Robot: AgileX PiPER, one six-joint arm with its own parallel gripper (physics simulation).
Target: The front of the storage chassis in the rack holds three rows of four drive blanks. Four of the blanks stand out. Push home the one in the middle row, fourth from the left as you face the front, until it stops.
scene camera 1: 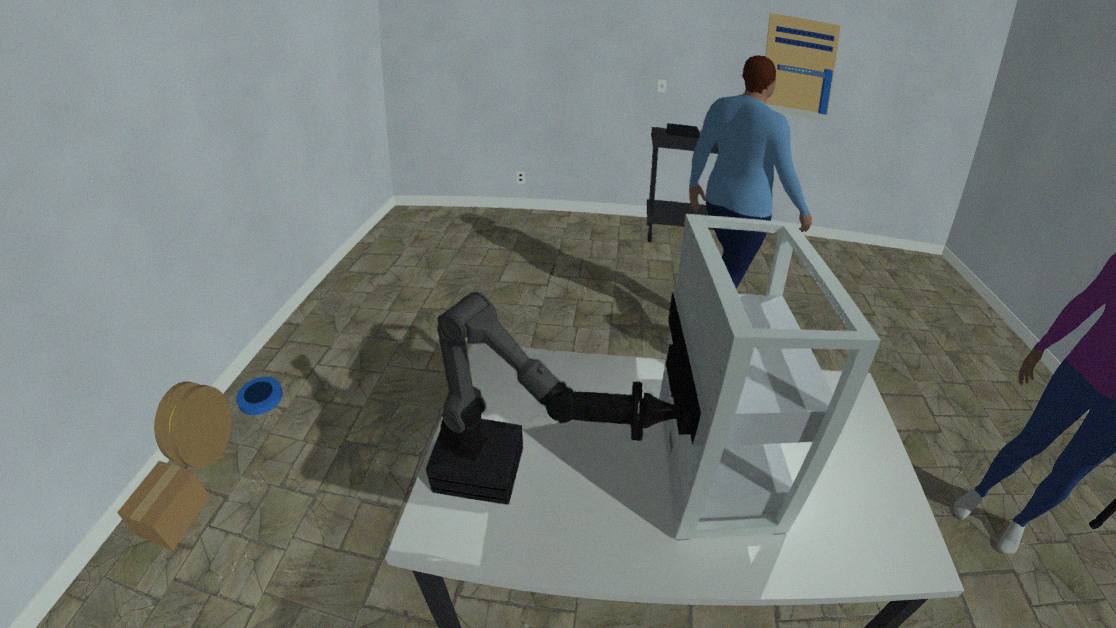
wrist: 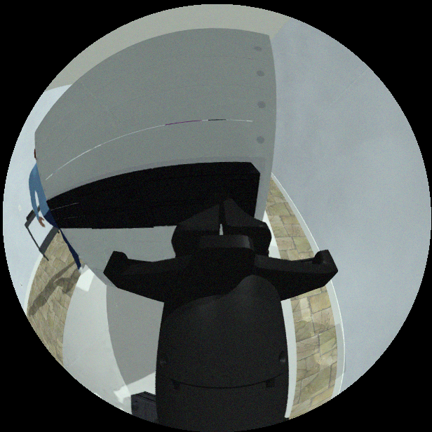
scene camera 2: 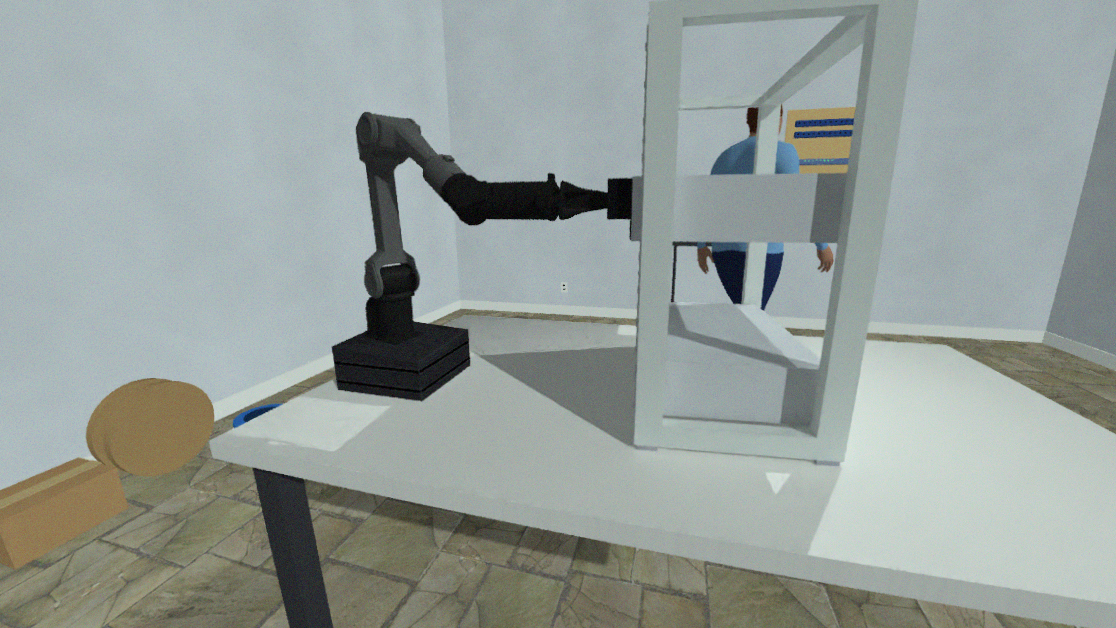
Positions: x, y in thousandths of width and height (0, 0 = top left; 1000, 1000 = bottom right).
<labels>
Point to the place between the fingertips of the gripper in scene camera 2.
546, 319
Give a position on a rack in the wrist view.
295, 453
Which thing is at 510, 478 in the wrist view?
The gripper.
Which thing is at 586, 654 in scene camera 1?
The gripper.
</labels>
